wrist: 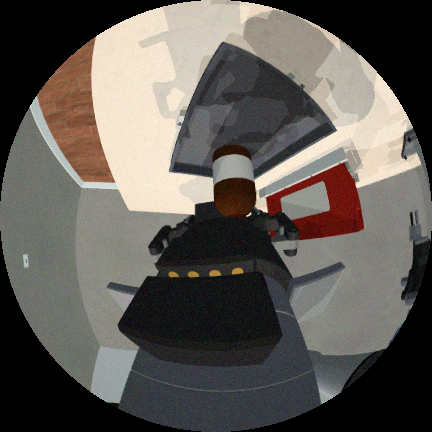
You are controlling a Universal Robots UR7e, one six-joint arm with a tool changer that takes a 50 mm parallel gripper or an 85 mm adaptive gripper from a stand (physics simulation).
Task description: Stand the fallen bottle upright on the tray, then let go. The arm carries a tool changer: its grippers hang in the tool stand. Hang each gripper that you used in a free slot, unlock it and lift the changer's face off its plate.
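Frame: origin at the arm's base, x right, y ahead, z up, level; millimetres.
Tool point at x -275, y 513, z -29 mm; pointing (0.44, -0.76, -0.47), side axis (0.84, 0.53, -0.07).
Observation:
Pixels of each thing's top centre, then the offset from my tool point to it. "spot": a spot on its surface instead.
- amber bottle at its top centre: (pixel 237 237) dy -144, dx +109, dz -51 mm
- dark grey tray at a spot on its surface: (pixel 200 115) spot: dy -73, dx +19, dz -206 mm
- red block-like frame at a spot on its surface: (pixel 347 200) spot: dy +6, dx +295, dz -101 mm
- long grey bar at a spot on its surface: (pixel 305 171) spot: dy -82, dx +288, dz -195 mm
An amber bottle (pixel 234 192) with a white label stands upright at the edge of the dark grey tray (pixel 200 115), its base toward the tray in this upside-down view. My gripper (pixel 224 220) is the adaptive one, mounted on the changer. Its finger links are spread wide on both sides, and it is open. The shoulder of the bottle is just ahead of it, between the finger lines. The black gripper body hides the bottle's neck and the fingertips, and any contact there is hidden.
A red block-like frame (pixel 347 200) with a window stands right of the tray, beside a long grey bar (pixel 305 171). Dark hardware (pixel 420 265) shows at the far right edge. Pale table top surrounds the tray; grey walls and a brown wooden surface (pixel 72 115) lie beyond.

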